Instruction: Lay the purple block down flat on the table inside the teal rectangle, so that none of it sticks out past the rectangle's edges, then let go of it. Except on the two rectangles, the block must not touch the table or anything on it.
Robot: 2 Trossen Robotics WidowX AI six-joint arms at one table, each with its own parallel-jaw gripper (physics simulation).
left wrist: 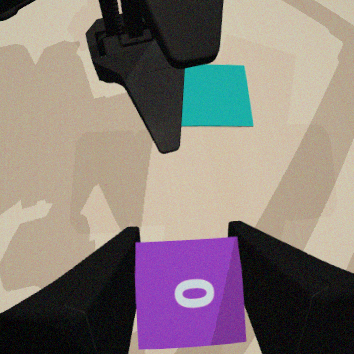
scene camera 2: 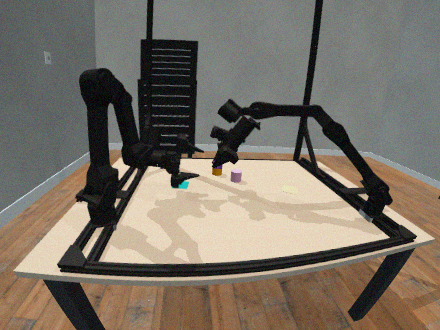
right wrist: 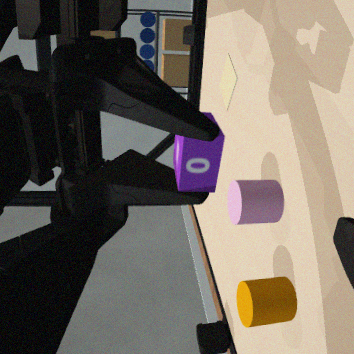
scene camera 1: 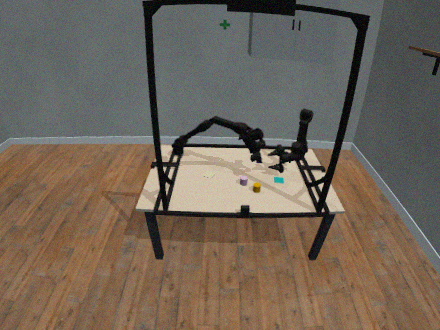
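Pixels of known places: left gripper, between the fingertips: (left wrist: 183,235) (scene camera 2: 212,165) (right wrist: 210,167) (scene camera 1: 261,161); right gripper, between the fingertips: (left wrist: 177,125) (scene camera 2: 201,163) (right wrist: 222,225) (scene camera 1: 267,161); left arm's base, origin of its link: (scene camera 2: 371,212) (scene camera 1: 178,153); right arm's base, origin of its link: (scene camera 2: 103,219).
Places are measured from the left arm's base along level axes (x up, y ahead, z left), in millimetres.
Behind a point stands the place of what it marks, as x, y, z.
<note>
The purple block (scene camera 1: 258,161) (scene camera 2: 218,166) @(91, 568, -159) (left wrist: 186,291) @(102, 571, -173) (right wrist: 198,161) @(93, 586, -172), marked with a white 0, is held above the table. My left gripper (scene camera 1: 256,158) @(87, 588, -174) (scene camera 2: 219,163) @(87, 588, -174) (left wrist: 183,235) @(87, 588, -174) (right wrist: 210,167) @(87, 588, -174) is shut on it. The teal rectangle (scene camera 1: 279,179) @(-18, 717, -208) (scene camera 2: 185,185) @(-18, 693, -208) (left wrist: 218,95) @(-18, 711, -218) lies flat on the table ahead of the block. My right gripper (scene camera 1: 272,160) @(92, 629, -174) (scene camera 2: 199,164) @(92, 629, -174) is open and empty, turned sideways low over the table. One of its fingers (left wrist: 158,105) @(92, 629, -174) covers the rectangle's left edge in the left wrist view.
A lilac cylinder (scene camera 1: 243,180) @(21, 480, -302) (scene camera 2: 236,175) @(15, 485, -256) (right wrist: 258,206) @(8, 503, -269) and an orange cylinder (scene camera 1: 256,187) @(20, 560, -361) (scene camera 2: 217,171) @(2, 563, -319) (right wrist: 268,302) @(10, 576, -322) stand on the table (scene camera 1: 202,196) @(-19, 250, -437) near the held block. A pale yellow rectangle (scene camera 1: 209,175) @(-18, 261, -222) (scene camera 2: 290,188) @(-18, 249, -217) (right wrist: 228,82) @(-18, 265, -209) lies farther off. Black frame rails (scene camera 2: 219,266) @(-2, 569, 193) run round the table.
</note>
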